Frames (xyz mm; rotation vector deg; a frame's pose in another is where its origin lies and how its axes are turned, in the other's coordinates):
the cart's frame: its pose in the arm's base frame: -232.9 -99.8 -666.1 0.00 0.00 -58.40
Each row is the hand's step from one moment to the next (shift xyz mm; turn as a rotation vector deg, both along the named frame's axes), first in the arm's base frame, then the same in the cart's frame.
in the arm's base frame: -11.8 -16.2 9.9 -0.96 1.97 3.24
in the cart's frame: 7.6 -18.5 9.9 -2.18 0.21 3.24
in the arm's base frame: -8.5 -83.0 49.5 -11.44 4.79 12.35
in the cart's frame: 66.2 -50.7 49.5 -10.07 -7.23 12.35
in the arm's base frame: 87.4 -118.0 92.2 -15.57 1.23 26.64
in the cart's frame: 146.3 12.6 92.2 -9.21 -12.62 26.64
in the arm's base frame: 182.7 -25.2 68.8 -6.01 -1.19 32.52
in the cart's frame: 117.2 142.4 68.8 -2.14 -5.74 32.52
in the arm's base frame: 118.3 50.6 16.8 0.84 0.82 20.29
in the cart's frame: 18.9 127.3 16.8 -0.26 1.15 20.29
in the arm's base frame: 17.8 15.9 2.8 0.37 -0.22 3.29
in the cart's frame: -4.2 23.5 2.8 0.38 0.20 3.29
